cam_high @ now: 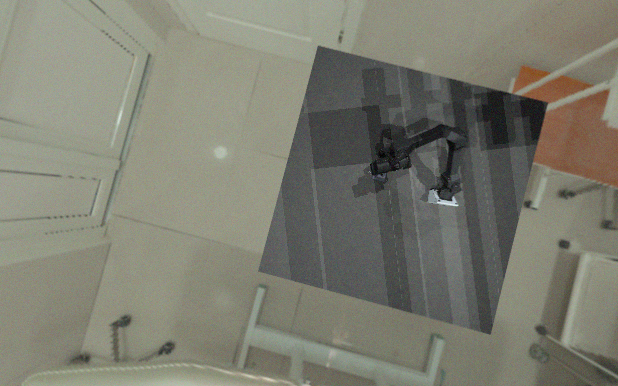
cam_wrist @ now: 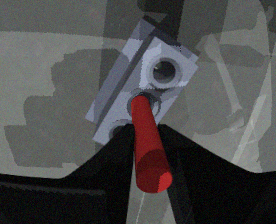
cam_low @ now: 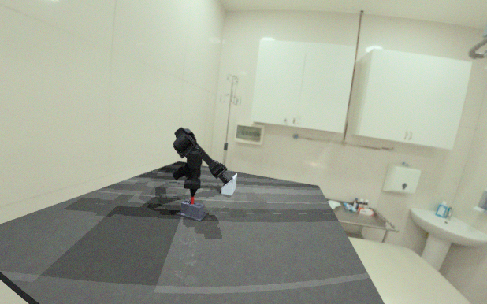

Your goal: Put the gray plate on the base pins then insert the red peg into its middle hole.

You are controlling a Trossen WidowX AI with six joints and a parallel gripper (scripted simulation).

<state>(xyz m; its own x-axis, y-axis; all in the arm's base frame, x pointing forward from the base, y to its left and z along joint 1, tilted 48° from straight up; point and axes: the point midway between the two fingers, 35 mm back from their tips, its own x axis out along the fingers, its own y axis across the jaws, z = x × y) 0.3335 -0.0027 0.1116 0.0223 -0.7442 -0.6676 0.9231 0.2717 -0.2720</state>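
The red peg is right at my gripper tip. Round my gripper tip: base (9 cm below); gray plate (5 cm below).
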